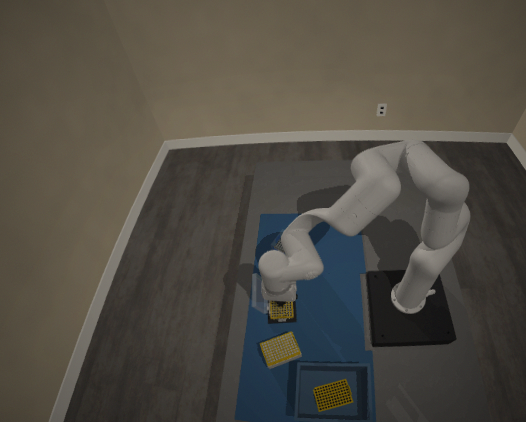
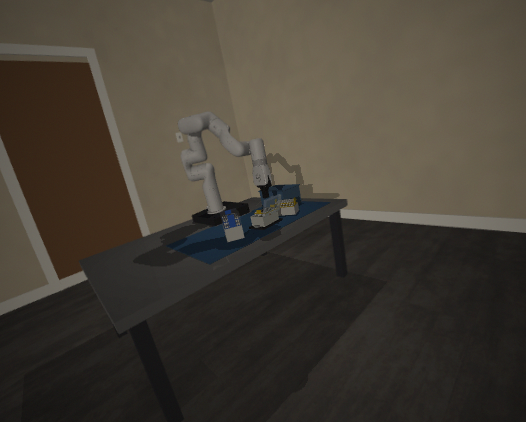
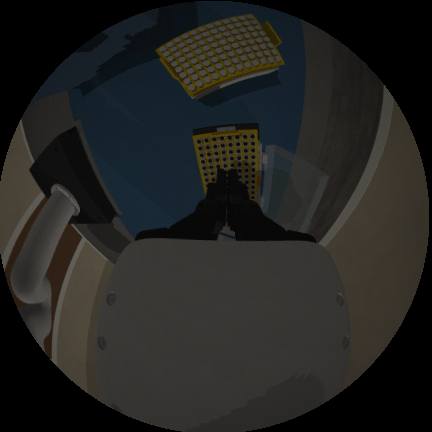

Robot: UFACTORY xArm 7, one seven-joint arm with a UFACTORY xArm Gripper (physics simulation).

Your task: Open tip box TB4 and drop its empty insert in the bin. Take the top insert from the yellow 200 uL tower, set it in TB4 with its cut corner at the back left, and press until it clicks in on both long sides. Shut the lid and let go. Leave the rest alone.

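Observation:
TB4 [image 2: 265, 218] is a pale box in a black holder, with its clear lid [image 1: 257, 292] [image 3: 296, 187] swung open on the hinge side. A yellow insert [image 1: 281, 314] [image 3: 228, 146] with dark-centred round openings lies in its top. Whether both long sides are clicked in, and where the cut corner is, I cannot tell. My gripper [image 2: 265, 194] [image 3: 225, 182] is shut and empty, with its fingertips over the insert; contact is unclear. The yellow 200 uL tower [image 1: 280, 349] [image 2: 289, 207] [image 3: 220, 55] stands beside TB4, its top full of pale round tips. Another yellow insert [image 1: 333, 395] lies in the bin [image 1: 298, 392].
A white box with a blue insert [image 2: 233, 232] stands on the blue mat [image 1: 330, 300] on TB4's other side from the tower. The black robot base [image 1: 385, 335] [image 3: 65, 170] is across the mat. The open lid sticks out toward the table's edge.

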